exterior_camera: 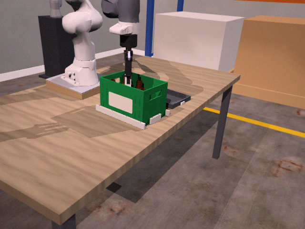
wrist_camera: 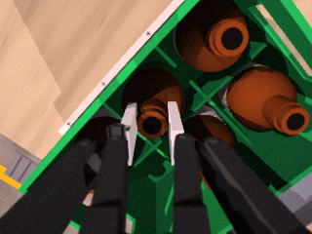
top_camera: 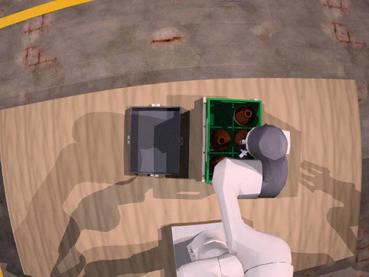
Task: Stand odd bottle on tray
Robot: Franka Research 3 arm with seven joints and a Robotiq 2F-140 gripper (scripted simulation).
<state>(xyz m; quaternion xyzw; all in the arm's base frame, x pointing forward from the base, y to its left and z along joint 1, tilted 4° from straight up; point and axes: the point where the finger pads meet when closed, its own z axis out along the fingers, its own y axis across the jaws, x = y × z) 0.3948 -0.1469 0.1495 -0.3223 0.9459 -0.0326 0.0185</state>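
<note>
Now: hand 90 mm above the green crate and 40 mm to the right of it. Also, from my hand: dark grey tray 320 mm to the left, 160 mm below, 30 mm ahead; then brown bottle 90 mm below, 90 mm ahead, 10 mm to the right.
</note>
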